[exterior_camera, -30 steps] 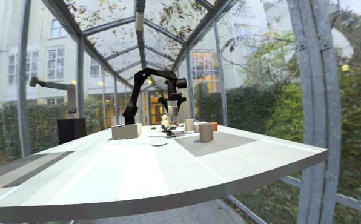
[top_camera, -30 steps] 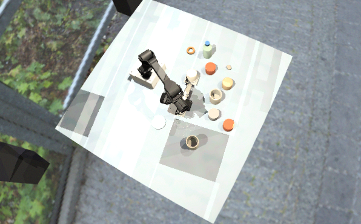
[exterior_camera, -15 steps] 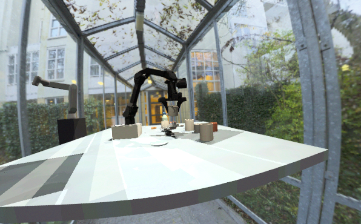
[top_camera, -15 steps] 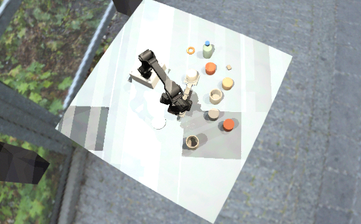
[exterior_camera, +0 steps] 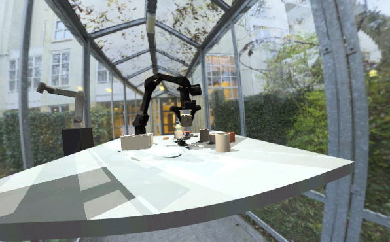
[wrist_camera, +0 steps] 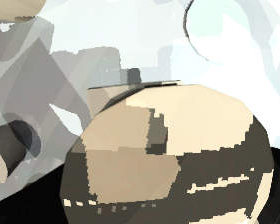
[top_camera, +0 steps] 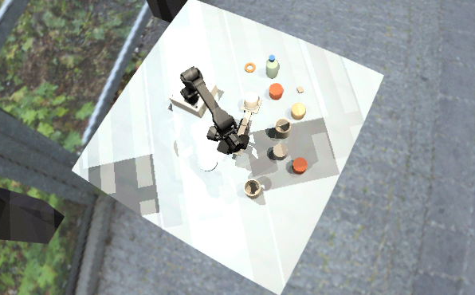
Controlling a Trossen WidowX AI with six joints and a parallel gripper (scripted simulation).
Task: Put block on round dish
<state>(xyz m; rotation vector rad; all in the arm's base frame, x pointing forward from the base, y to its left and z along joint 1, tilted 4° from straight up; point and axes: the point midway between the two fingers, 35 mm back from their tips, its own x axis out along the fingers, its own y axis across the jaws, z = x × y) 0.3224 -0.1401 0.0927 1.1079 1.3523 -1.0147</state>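
Now: the grey block 8 cm below my gripper tip and 3 cm to the left of it. Round my gripper tip: bottle 50 cm to the left, 5 cm below, 5 cm behind; then round dish 16 cm below, 10 cm to the right, 10 cm behind; then tan cylinder 37 cm to the left, 18 cm ahead, 13 cm below.
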